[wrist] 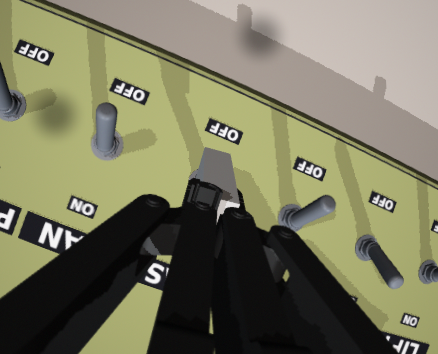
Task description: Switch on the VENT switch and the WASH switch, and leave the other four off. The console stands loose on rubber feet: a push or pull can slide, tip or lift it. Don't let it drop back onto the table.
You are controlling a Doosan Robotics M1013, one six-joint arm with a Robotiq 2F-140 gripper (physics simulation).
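Places are measured from the arm's base along level axes (x ahead, y left, z up), in centimetres.
Where they show: gripper, fingertip midpoint: (211, 171).
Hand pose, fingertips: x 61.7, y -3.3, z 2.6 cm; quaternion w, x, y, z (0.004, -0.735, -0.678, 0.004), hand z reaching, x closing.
After its pixels a point has its place.
The green console (150, 200) fills much of the wrist view, its labels upside down. My gripper (211, 171) {z 2.6, x 61.7, y -3.3 cm} is shut and empty, its tips over the third visible switch (194, 175) {z -0.7, x 63.4, y -4.2 cm}. Only a sliver of that switch's base shows; its lever is hidden and contact cannot be told. The switch (106, 127) {z 2.7, x 60.2, y -9.7 cm} to its left, above a label ending in "AN", leans towards OFF. The switch (312, 212) {z 2.5, x 63.3, y 3.7 cm} right of the gripper leans right and slightly up, towards its OFF side. The following switch (382, 265) {z 2.7, x 66.4, y 10.2 cm} leans down-right, away from OFF. No full WASH or VENT label is readable.
Another switch (7, 100) {z 0.9, x 60.1, y -16.8 cm} stands at the left edge, and one (429, 272) {z 0.1, x 68.0, y 17.1 cm} is cut off by the right edge. The console's far edge (220, 84) {z -3.4, x 57.1, y -3.5 cm} runs diagonally across the top. Beyond it lies the pale table (350, 35) {z -9.5, x 50.8, y 7.4 cm} with shadows on it.
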